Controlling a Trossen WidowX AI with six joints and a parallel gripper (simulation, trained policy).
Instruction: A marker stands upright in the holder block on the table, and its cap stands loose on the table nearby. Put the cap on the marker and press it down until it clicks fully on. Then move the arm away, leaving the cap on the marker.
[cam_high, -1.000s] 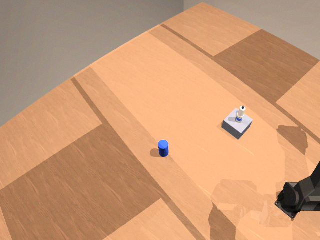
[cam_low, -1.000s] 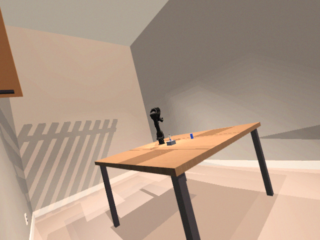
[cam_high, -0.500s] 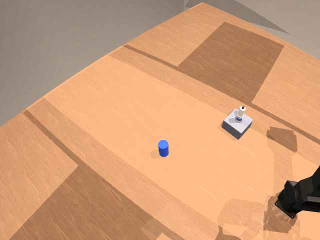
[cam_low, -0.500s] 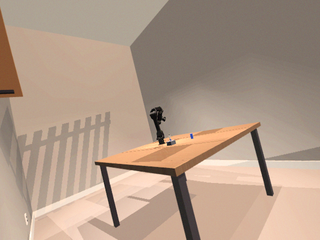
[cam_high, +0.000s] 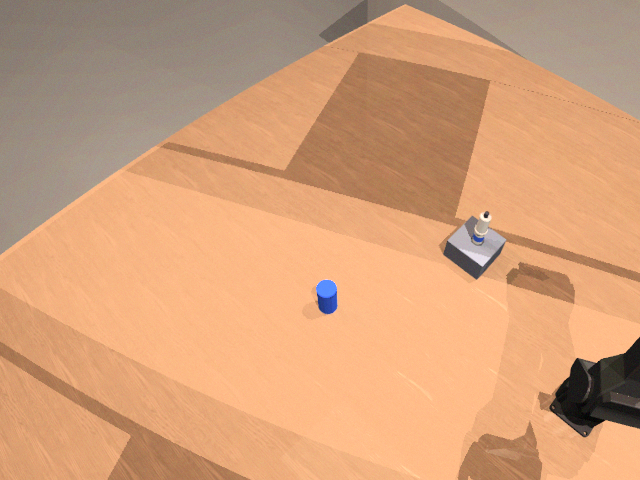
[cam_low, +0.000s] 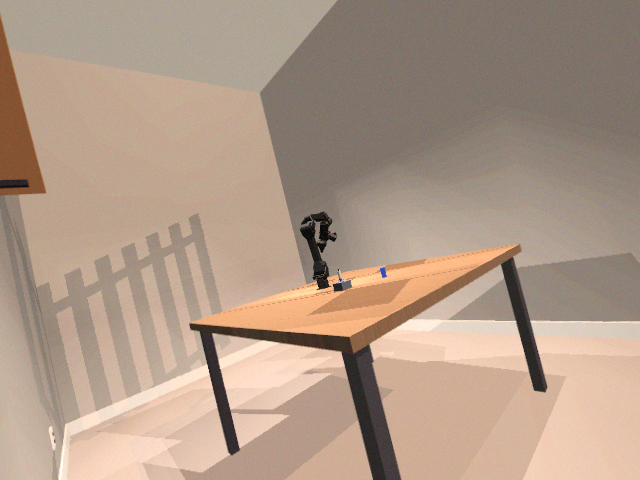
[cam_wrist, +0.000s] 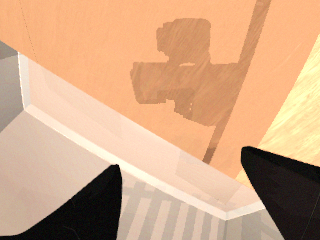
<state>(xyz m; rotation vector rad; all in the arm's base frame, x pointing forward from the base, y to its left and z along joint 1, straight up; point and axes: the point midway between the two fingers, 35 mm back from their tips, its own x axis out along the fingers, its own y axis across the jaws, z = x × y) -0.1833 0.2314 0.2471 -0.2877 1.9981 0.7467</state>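
My gripper tip is now 560 mm short of the blue cap, 110 mm to the left of it and 190 mm above it. Round my gripper tip: grey holder block (460 mm ahead, 330 mm to the right, 200 mm below).
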